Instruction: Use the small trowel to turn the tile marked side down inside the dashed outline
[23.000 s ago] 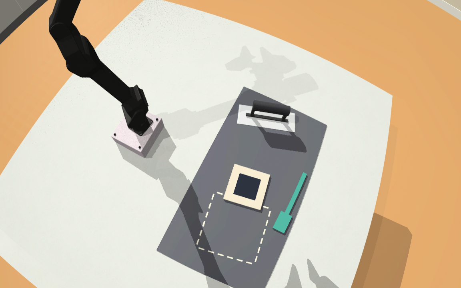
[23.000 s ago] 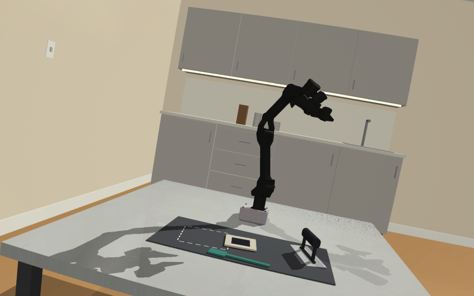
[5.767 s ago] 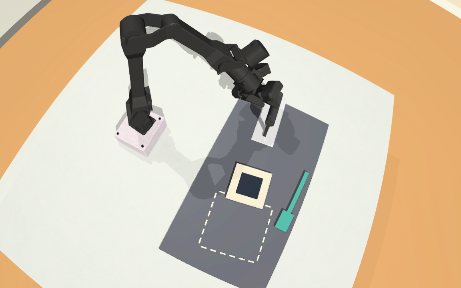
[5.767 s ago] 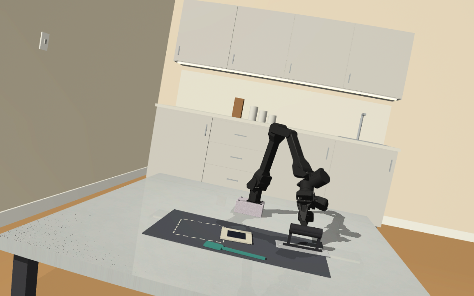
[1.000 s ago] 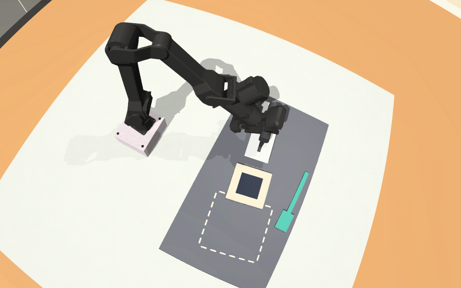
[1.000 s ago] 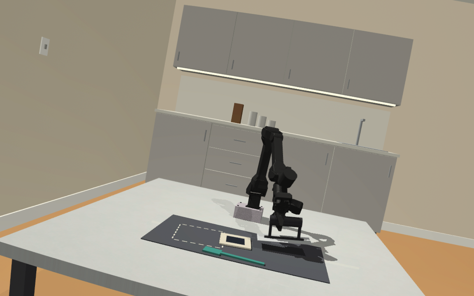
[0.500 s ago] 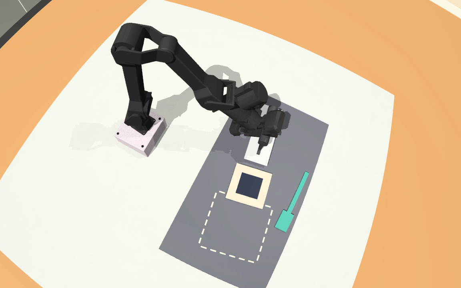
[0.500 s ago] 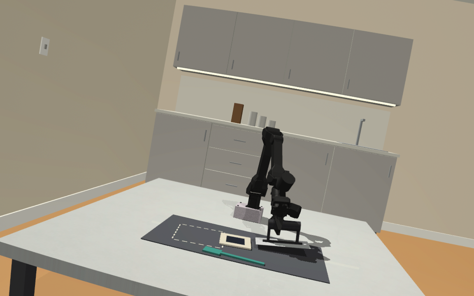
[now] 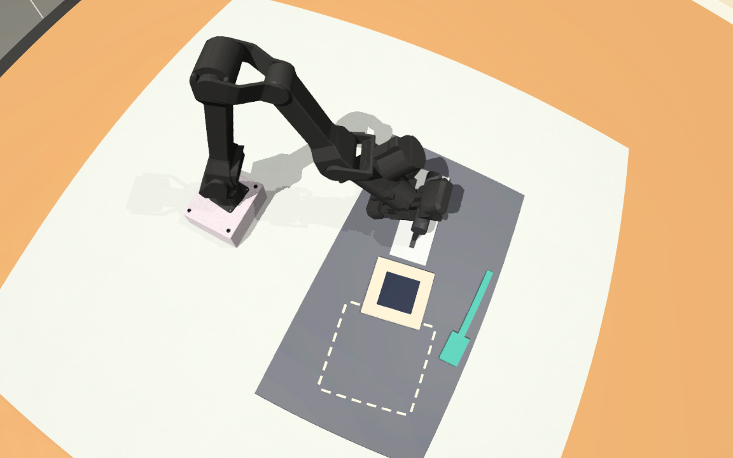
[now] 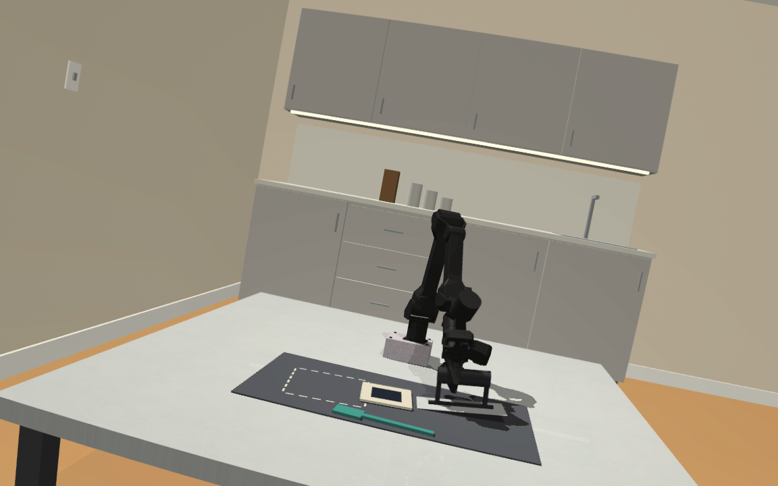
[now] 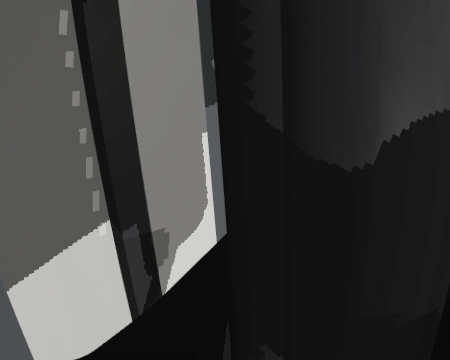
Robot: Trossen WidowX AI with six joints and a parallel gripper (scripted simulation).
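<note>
Right now my gripper tip is 20 mm short of the cream tile, 150 mm to the left of it and 50 mm above it. Round my gripper tip: black-handled float 20 mm behind, 10 mm to the right, 10 mm below; then teal long-handled tool 160 mm ahead, 140 mm to the right, 50 mm below; then dark mat 20 mm ahead, 130 mm to the right, 80 mm below.
</note>
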